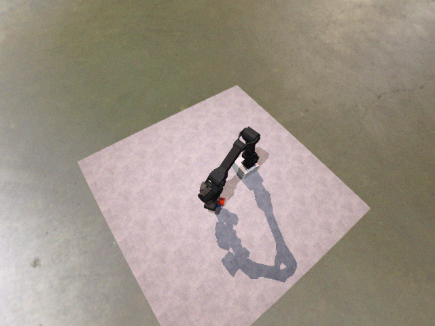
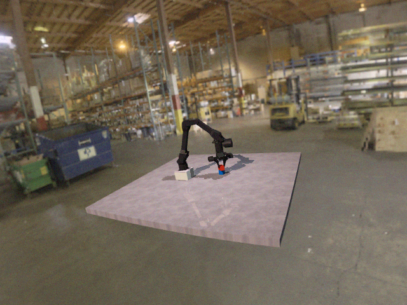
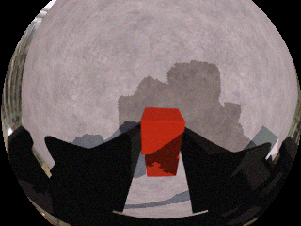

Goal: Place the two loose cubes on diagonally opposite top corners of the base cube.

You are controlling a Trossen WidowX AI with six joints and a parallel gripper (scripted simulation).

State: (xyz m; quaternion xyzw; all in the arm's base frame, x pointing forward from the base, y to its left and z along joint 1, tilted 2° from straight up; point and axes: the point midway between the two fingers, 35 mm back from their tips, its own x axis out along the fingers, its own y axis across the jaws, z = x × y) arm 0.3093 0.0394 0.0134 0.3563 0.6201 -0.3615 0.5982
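The blue cube lies 1 cm behind my gripper tip, 2 cm to the left of it and 4 cm below it.
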